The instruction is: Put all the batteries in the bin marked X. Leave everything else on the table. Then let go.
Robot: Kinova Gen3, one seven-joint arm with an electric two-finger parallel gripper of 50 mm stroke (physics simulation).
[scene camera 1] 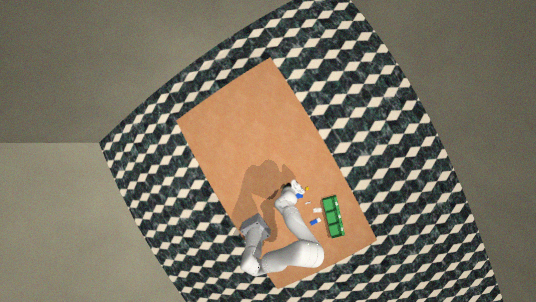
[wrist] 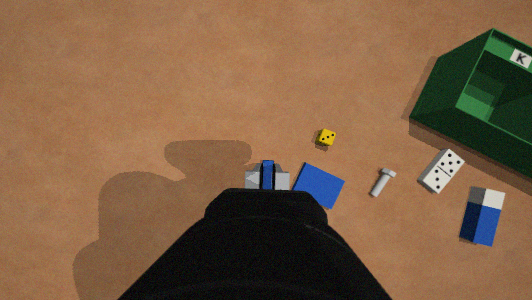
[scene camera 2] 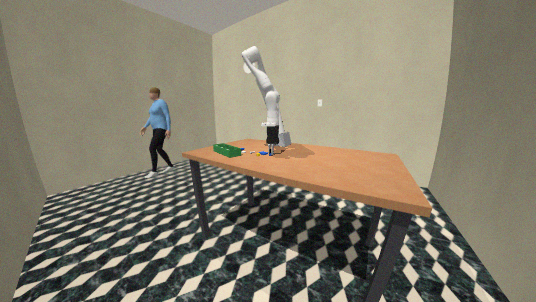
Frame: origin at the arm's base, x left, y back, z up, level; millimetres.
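Where they show: gripper, fingertip midpoint: [wrist: 267,172] [scene camera 2: 271,154]; arm's base, origin of the base link: [scene camera 1: 255,234] [scene camera 2: 279,133].
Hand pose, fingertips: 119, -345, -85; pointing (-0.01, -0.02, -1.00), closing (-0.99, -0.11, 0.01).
Things, the pixels of their top centre, and the offset from my fingertips, as dx, dy, dz. "spot": a spot on its surface instead.
- blue battery, middle of its top: [wrist: 267,182] -1, +11, +9
- green three-compartment bin tray, middle of its top: [scene camera 1: 334,218] [scene camera 2: 225,146] -297, -92, +41
- flat blue square, surface spot: [wrist: 320,185] spot: -64, +6, +5
- yellow die, middle of its top: [wrist: 328,137] -62, -51, +11
- grey bolt, middle of its top: [wrist: 386,184] -139, -7, +8
- white domino, middle of its top: [wrist: 444,171] -210, -31, +2
- white block, middle of its top: [wrist: 489,217] -264, +15, +8
A blue battery [wrist: 268,175] is between the two fingertips in the wrist view, pinched from both sides. My gripper [wrist: 267,172] [scene camera 2: 271,152] is shut on it, low at the table top. The lower part of the battery is hidden by the gripper body. The green three-compartment bin tray [scene camera 1: 327,220] [scene camera 2: 227,153] [wrist: 425,95] stands apart from the gripper, to the right in the wrist view. The compartment label K shows in the wrist view; the label X does not show there, and the labels are too small to read in the scene views.
A flat blue square [wrist: 320,185] lies close right of the fingers. A yellow die [wrist: 326,137], a grey bolt [wrist: 382,182], a white domino [wrist: 442,171] and a blue and white block [wrist: 482,217] lie between gripper and tray. A person [scene camera 2: 158,120] stands beyond the table.
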